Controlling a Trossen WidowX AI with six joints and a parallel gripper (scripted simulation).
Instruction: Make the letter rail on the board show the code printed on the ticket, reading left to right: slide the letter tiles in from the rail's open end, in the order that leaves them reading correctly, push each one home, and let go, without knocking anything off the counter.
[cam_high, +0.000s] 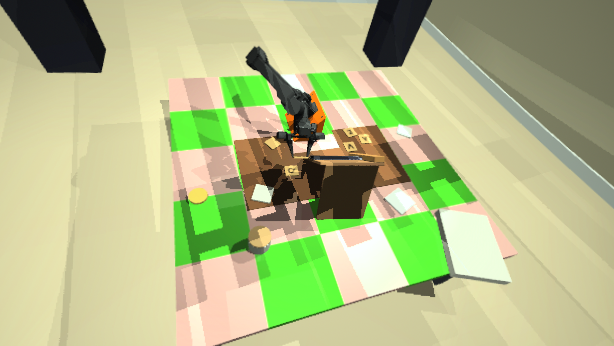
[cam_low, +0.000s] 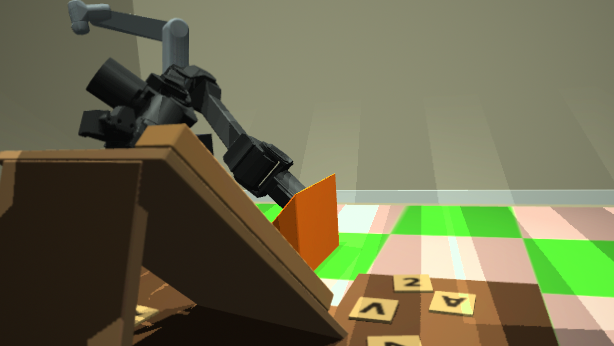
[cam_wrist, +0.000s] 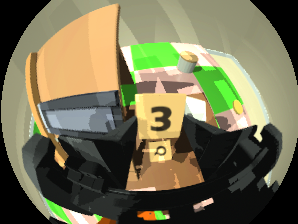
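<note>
The ticket lies 170 mm to the left of my gripper tip, 70 mm below it and 40 mm behind it. Also, from my gripper tip: tan tile right at my gripper tip; white slab 620 mm to the left, 440 mm ahead, 140 mm below.
</note>
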